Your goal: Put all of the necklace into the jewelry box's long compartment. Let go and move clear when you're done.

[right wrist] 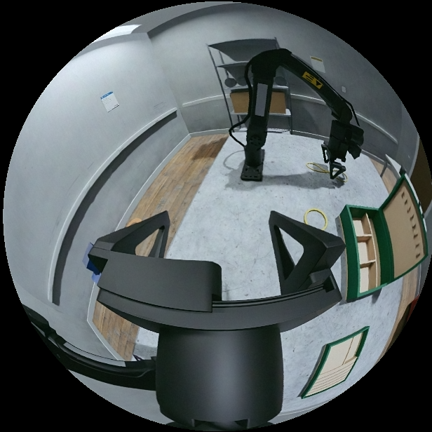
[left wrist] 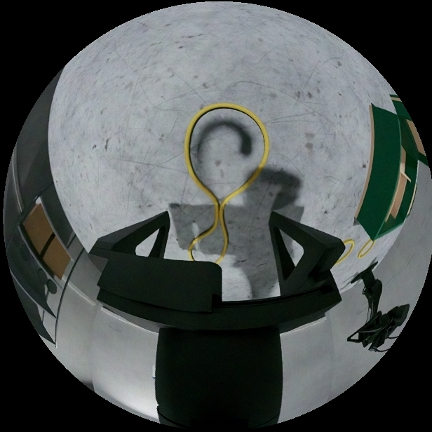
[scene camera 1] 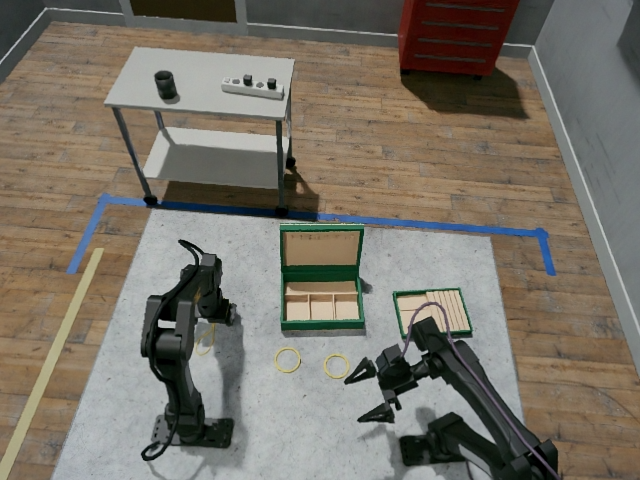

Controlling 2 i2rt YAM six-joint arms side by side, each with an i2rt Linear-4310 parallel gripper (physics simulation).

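Places are measured from the left arm's base along level axes (x ahead, y up, z right), in metres.
Where they show: left gripper, fingertip midpoint: (scene camera 1: pixel 213 323); right gripper, fingertip midpoint: (scene camera 1: pixel 350 401); left arm's base, link origin: (scene camera 1: pixel 192 431); right arm's base, link origin: (scene camera 1: pixel 438 448).
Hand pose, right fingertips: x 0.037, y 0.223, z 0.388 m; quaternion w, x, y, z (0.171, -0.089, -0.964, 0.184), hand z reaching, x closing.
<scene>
Each offset is from my right fingertips to the top centre of the thing. "spot": to the spot under its first point.
The yellow necklace @[spot: dx +0.218, dy -0.219, dz -0.387 m] (scene camera 1: pixel 212 338) (left wrist: pixel 267 145) (right wrist: pixel 310 165) lies on the grey mat in a pinched figure-eight shape. My left gripper (left wrist: pixel 219 216) (right wrist: pixel 328 170) is open and low over it, with the narrow neck between the spread fingers in the left wrist view; the arm hides part of it in scene camera 1. The green jewelry box (scene camera 1: pixel 323 324) (left wrist: pixel 385 170) (right wrist: pixel 352 260) stands open at mid-mat, its long compartment @[spot: dx +0.418, dy -0.217, dz -0.082 m] (scene camera 1: pixel 320 287) empty behind three small ones. My right gripper (scene camera 1: pixel 352 401) (right wrist: pixel 218 216) is open and empty, above the mat at the lower right of scene camera 1.
Two yellow rings @[dx +0.174, dy -0.219, dz -0.163 m] (scene camera 1: pixel 275 360) @[dx +0.166, dy -0.218, dz -0.022 m] (scene camera 1: pixel 324 365) lie in front of the box. A green-rimmed divided tray @[spot: dx +0.332, dy -0.199, dz +0.159 m] (scene camera 1: pixel 398 314) (right wrist: pixel 348 335) lies to the box's right in scene camera 1. The box's raised lid @[spot: dx +0.482, dy -0.094, dz -0.088 m] (scene camera 1: pixel 321 248) stands at its back. A white cart (scene camera 1: pixel 199 109) stands beyond the mat.
</scene>
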